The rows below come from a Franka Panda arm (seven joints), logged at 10 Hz.
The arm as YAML. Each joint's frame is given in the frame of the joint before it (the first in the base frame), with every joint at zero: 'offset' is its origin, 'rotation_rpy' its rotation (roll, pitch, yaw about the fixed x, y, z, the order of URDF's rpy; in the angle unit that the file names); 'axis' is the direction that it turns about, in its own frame. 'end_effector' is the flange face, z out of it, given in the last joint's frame.
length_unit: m
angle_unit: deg
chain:
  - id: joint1
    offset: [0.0, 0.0, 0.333]
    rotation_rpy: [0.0, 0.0, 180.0]
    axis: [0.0, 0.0, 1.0]
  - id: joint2
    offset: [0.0, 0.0, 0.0]
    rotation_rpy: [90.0, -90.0, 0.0]
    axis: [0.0, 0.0, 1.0]
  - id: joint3
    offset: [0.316, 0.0, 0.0]
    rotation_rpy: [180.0, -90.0, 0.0]
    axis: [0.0, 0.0, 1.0]
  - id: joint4
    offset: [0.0, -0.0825, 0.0]
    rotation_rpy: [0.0, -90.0, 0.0]
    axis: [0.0, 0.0, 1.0]
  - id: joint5
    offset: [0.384, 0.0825, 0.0]
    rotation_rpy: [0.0, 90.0, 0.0]
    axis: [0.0, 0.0, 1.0]
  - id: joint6
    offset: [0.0, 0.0, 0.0]
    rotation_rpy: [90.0, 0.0, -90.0]
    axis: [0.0, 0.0, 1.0]
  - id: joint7
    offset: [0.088, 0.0, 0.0]
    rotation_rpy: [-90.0, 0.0, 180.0]
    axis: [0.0, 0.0, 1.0]
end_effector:
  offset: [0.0, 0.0, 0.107]
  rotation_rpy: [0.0, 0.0, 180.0]
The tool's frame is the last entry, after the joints.
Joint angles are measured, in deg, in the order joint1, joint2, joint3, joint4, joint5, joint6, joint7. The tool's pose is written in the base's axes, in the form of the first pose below.
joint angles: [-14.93, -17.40, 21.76, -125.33, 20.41, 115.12, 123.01]
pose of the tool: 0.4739 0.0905 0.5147 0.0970 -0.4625 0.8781 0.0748
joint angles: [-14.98, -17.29, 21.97, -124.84, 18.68, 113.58, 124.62]
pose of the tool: 0.4725 0.0912 0.5148 0.0809 -0.4591 0.8820 0.0687
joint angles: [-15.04, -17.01, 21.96, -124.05, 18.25, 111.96, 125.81]
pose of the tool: 0.4725 0.0914 0.5166 0.0708 -0.4530 0.8858 0.0721
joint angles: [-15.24, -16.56, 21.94, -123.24, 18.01, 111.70, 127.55]
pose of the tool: 0.4757 0.0899 0.5196 0.0706 -0.4395 0.8925 0.0724
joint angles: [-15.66, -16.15, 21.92, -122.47, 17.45, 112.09, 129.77]
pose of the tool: 0.4801 0.0860 0.5235 0.0743 -0.4208 0.9015 0.0681
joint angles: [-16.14, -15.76, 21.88, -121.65, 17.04, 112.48, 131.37]
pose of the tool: 0.4845 0.0815 0.5281 0.0796 -0.4057 0.9083 0.0643
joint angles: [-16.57, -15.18, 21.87, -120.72, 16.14, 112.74, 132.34]
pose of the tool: 0.4895 0.0771 0.5318 0.0823 -0.3978 0.9120 0.0576
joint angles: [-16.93, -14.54, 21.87, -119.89, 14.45, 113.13, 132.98]
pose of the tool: 0.4945 0.0722 0.5342 0.0826 -0.3950 0.9139 0.0449
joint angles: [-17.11, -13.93, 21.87, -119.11, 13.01, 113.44, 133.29]
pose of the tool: 0.4989 0.0691 0.5364 0.0829 -0.3956 0.9141 0.0342
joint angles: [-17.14, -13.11, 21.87, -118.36, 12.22, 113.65, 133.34]
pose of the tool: 0.5036 0.0678 0.5365 0.0829 -0.3974 0.9134 0.0301
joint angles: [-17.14, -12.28, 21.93, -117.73, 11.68, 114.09, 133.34]
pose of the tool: 0.5084 0.0673 0.5359 0.0844 -0.3993 0.9125 0.0274
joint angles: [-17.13, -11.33, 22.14, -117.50, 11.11, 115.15, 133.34]
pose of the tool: 0.5136 0.0678 0.5317 0.0865 -0.4018 0.9113 0.0241
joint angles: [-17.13, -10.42, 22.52, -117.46, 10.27, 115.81, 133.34]
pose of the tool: 0.5174 0.0696 0.5254 0.0832 -0.4066 0.9096 0.0204
